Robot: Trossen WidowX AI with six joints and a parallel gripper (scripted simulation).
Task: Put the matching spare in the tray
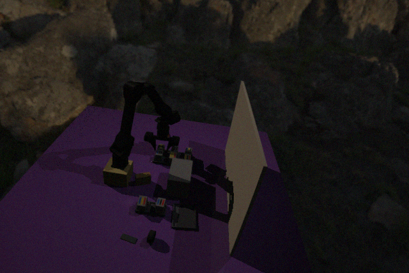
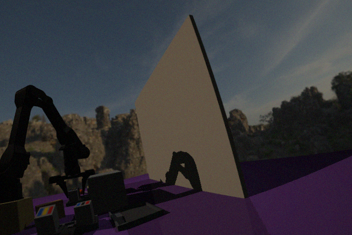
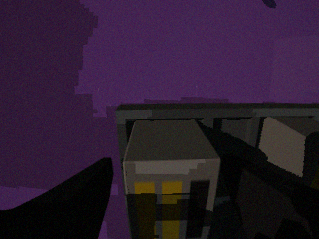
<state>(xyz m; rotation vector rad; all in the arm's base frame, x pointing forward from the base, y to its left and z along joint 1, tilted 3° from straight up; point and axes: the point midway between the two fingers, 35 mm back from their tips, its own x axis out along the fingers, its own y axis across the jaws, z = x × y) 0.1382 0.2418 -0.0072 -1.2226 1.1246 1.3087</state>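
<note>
My gripper tip is now 2 cm below the dark spare block. Round my gripper tip: white panel 39 cm ahead, 19 cm to the right, 21 cm above; flat grey tray 21 cm ahead, 40 cm to the right, 1 cm below.
</note>
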